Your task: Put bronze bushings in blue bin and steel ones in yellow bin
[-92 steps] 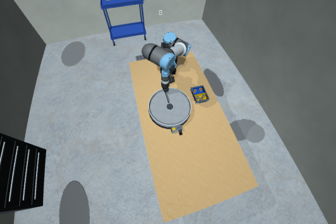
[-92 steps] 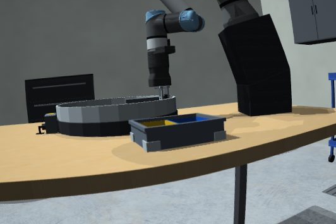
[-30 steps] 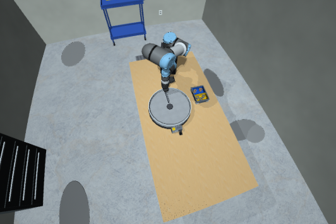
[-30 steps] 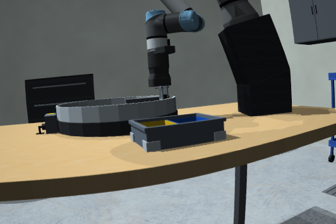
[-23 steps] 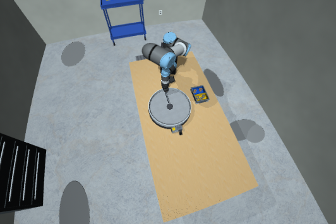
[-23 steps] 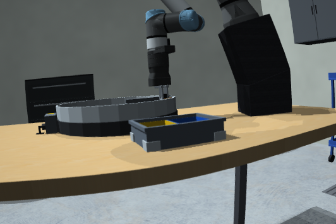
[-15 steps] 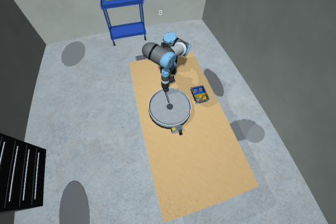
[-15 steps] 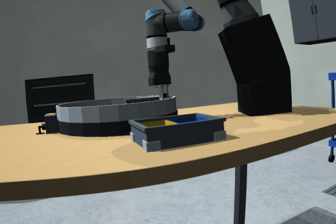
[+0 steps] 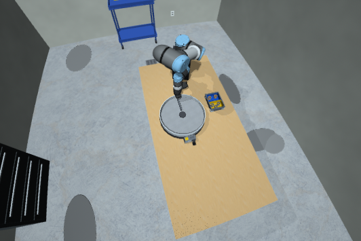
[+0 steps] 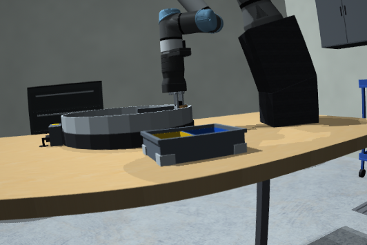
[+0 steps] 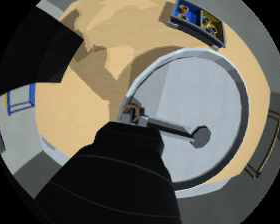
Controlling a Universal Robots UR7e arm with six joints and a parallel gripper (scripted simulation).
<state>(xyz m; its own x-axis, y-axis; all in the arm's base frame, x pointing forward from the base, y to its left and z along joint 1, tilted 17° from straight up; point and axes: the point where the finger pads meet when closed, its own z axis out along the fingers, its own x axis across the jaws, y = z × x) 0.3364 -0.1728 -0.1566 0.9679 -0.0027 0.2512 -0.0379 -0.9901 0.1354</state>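
Right now my hand is 32 cm to the right of the grey two-part tray, 16 cm short of it and 6 cm above it. Also, from my hand: round grey turntable (17 cm ahead, 5 cm to the right, 3 cm below).
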